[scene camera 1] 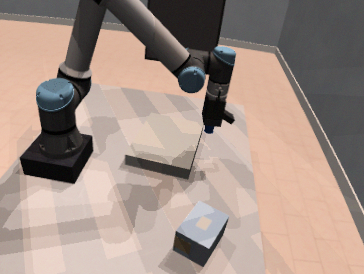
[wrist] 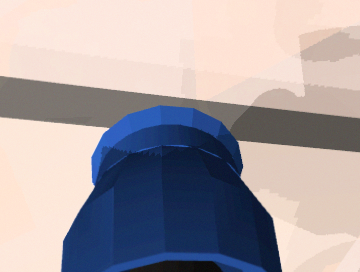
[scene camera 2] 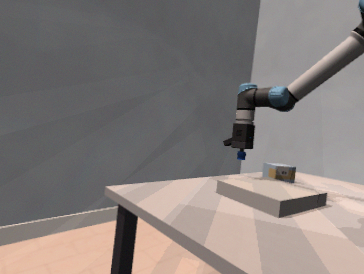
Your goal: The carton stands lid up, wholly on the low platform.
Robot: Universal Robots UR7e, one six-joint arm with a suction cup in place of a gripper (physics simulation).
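Seen in the pictures: end effector, tool point: [scene camera 1: 208, 131] [wrist: 168, 174] [scene camera 2: 241, 159]; arm's base, origin of the base link: [scene camera 1: 61, 145].
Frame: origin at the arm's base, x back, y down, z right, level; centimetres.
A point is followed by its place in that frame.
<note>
The carton [scene camera 1: 201, 222] {x -47.3, y -1.5, z 30.6 cm} [scene camera 2: 279, 172] {x -45.8, y 1.9, z 24.5 cm} is a blue-grey box resting on the table, apart from the platform. Its upward face bears a pale square, and a brown patch shows on one side. In the scene camera 1 view it lies at the lower right. The low platform [scene camera 1: 162, 137] {x -35.5, y 2.6, z -13.8 cm} [scene camera 2: 265, 191] {x -36.2, y 2.6, z -25.5 cm} is a flat grey-beige slab; its dark side face crosses the wrist view as a band [wrist: 50, 100] {x -50.6, y 4.9, z -16.0 cm}. My blue suction cup [scene camera 1: 209, 129] [scene camera 2: 241, 156] [wrist: 167, 150] points down with nothing on it, raised above table height near the platform's edge. The carton does not show in the wrist view.
The table [scene camera 1: 95, 215] {x -16.6, y 7.4, z 23.4 cm} [scene camera 2: 165, 192] {x -63.0, y 7.4, z -43.6 cm} carries the platform, the carton and the arm's black base block [scene camera 1: 55, 162] {x -0.8, y -0.1, z 9.2 cm}. The table's right edge runs beyond the carton in the scene camera 1 view. A dark panel [scene camera 1: 185, 25] stands behind the arm. Grey walls [scene camera 2: 125, 90] rise beyond.
</note>
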